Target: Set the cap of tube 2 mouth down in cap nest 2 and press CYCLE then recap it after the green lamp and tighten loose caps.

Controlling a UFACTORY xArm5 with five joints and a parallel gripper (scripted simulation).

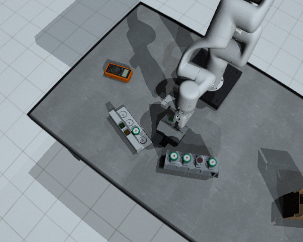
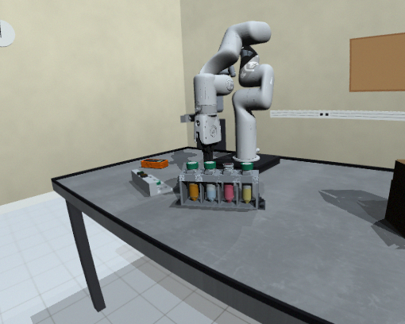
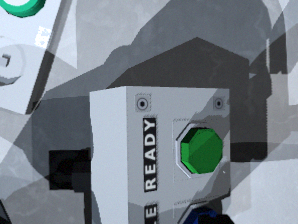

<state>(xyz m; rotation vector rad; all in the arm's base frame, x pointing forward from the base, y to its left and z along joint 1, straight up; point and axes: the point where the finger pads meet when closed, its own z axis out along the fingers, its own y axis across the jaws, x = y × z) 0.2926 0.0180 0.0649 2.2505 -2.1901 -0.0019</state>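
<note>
The blue key is 3 cm below my hand. The rest, counted from my hand: tube 2's threaded neck: 10 cm ahead, 16 cm to the left, 2 cm above; key housing: 2 cm ahead, 2 cm to the right, 5 cm below; green key: 4 cm to the right, 3 cm below.
</note>
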